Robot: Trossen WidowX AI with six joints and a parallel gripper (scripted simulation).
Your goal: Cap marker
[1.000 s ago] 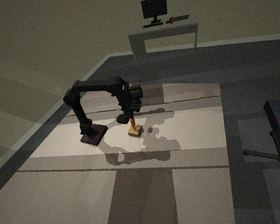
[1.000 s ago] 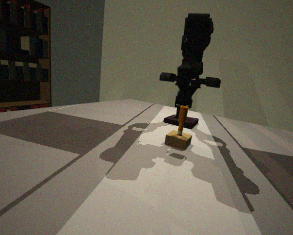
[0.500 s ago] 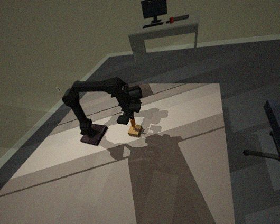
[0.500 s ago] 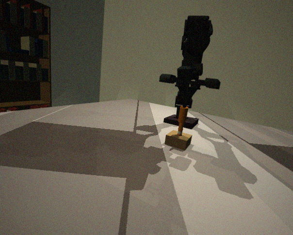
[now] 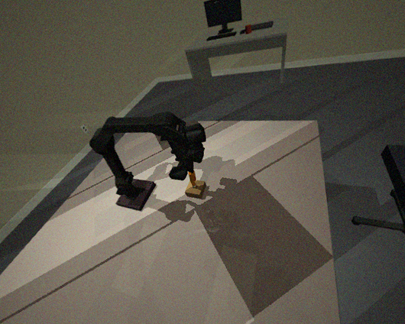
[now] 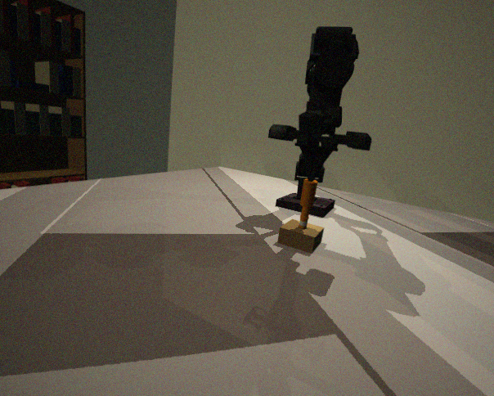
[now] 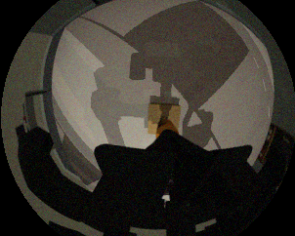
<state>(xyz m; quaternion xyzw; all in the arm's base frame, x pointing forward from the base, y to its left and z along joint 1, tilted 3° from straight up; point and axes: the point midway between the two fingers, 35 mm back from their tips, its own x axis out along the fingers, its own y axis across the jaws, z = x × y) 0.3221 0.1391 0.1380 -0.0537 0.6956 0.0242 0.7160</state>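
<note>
The orange cap is 3 cm below my gripper tip and 1 cm behind it. From my gripper tip the other things lie so: thin pale band 9 cm below, 2 cm behind, 1 cm to the right; then holder block 12 cm below, 2 cm behind, 1 cm to the right.
</note>
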